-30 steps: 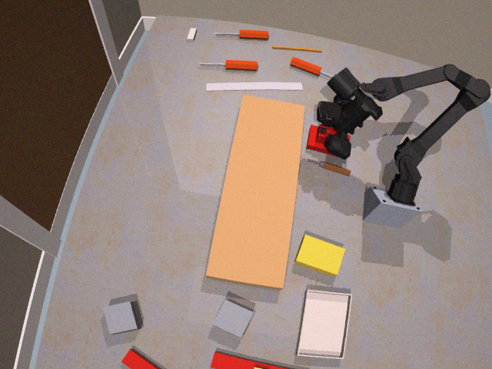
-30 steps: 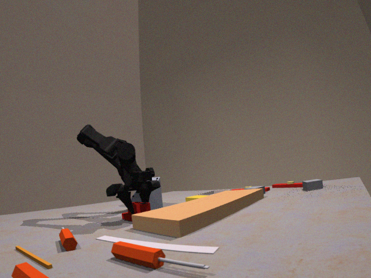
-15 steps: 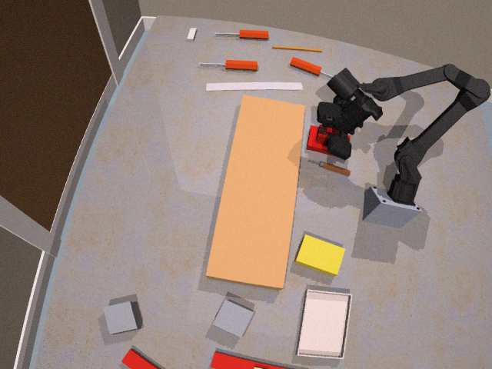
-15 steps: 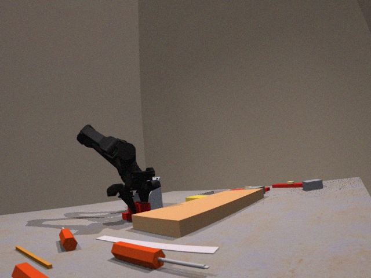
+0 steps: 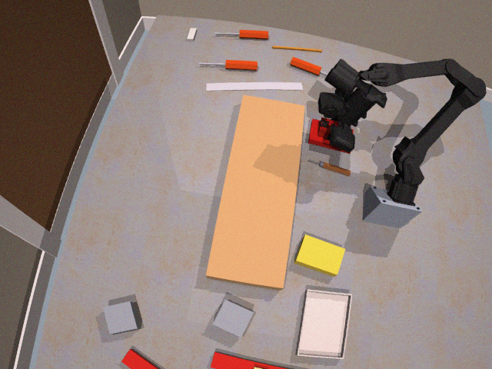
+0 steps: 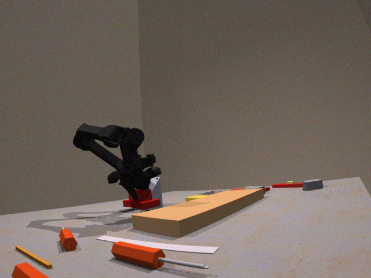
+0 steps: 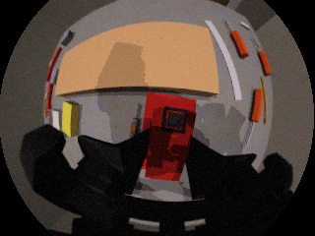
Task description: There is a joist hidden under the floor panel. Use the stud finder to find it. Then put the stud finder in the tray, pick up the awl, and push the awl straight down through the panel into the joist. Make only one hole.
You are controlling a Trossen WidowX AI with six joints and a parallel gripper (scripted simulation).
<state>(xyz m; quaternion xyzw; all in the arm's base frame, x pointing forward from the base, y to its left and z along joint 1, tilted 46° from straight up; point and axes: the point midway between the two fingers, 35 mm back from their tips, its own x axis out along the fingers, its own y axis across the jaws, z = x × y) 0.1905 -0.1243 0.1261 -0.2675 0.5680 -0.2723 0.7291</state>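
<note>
My gripper tip is now 70 mm to the right of the brown-handled awl, 60 mm above it and 10 mm past it. The rest, counted from my gripper tip: white strip (220 mm ahead, 180 mm to the right, 70 mm below); then red stud finder (20 mm above, 10 mm ahead); then yellow block (330 mm to the left, 50 mm below, 10 mm behind).
</note>
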